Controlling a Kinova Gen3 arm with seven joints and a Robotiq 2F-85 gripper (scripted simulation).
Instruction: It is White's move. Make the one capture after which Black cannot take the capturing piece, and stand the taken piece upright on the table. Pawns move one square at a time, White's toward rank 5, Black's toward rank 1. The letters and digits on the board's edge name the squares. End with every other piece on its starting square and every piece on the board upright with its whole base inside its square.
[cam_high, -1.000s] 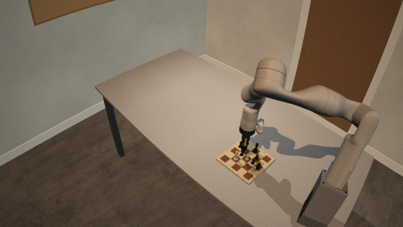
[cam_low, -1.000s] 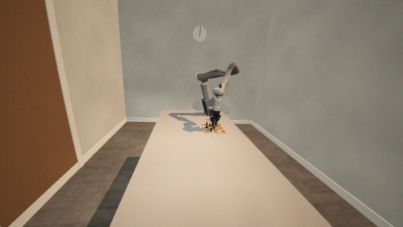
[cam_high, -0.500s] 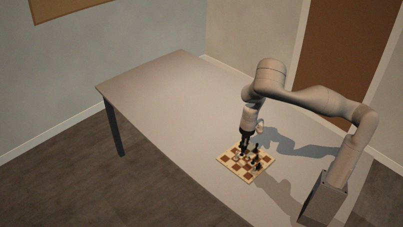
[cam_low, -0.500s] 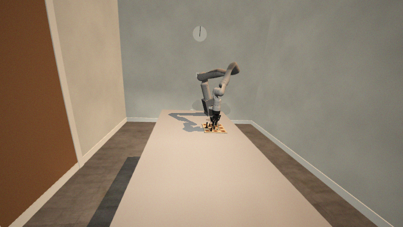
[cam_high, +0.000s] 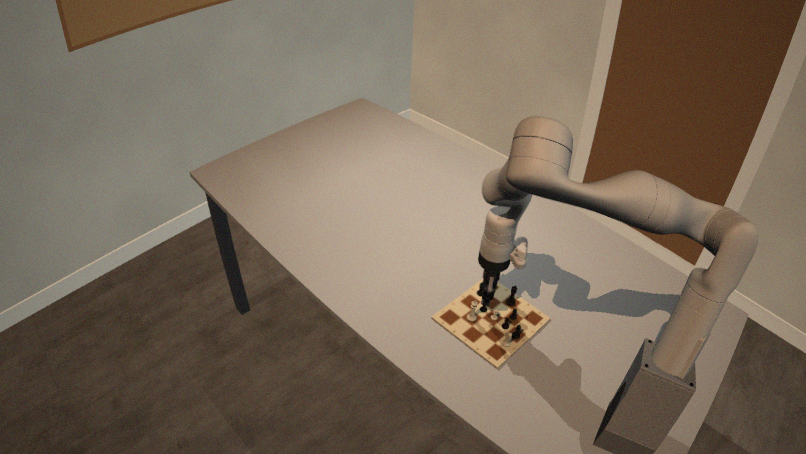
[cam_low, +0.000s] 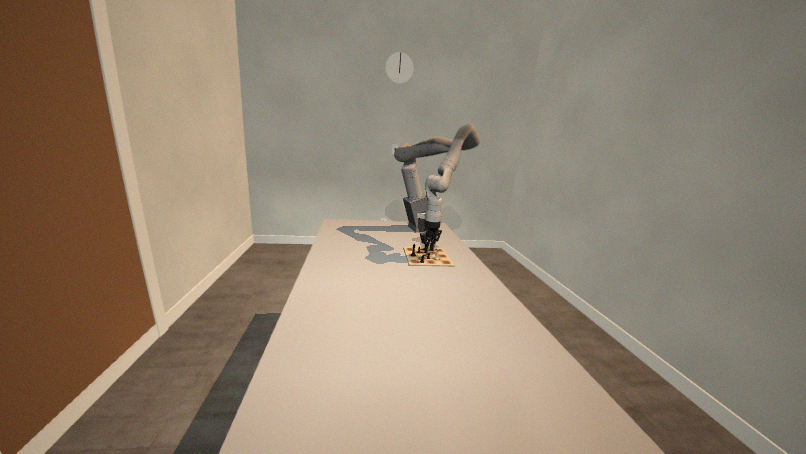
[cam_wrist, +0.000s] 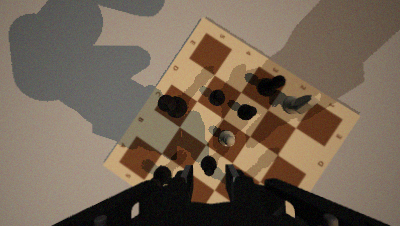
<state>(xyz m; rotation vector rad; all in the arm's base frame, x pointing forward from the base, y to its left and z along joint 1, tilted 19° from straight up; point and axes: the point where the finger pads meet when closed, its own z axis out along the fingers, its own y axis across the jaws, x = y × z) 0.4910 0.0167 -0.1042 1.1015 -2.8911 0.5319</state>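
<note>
My gripper is now 4 cm past the white pawn and 4 cm above it. From my hand the other things lie so: small chessboard 4 cm behind, 6 cm below; white piece 4 cm to the left, 3 cm below; tall black piece 3 cm behind, 7 cm to the right, 3 cm below.
</note>
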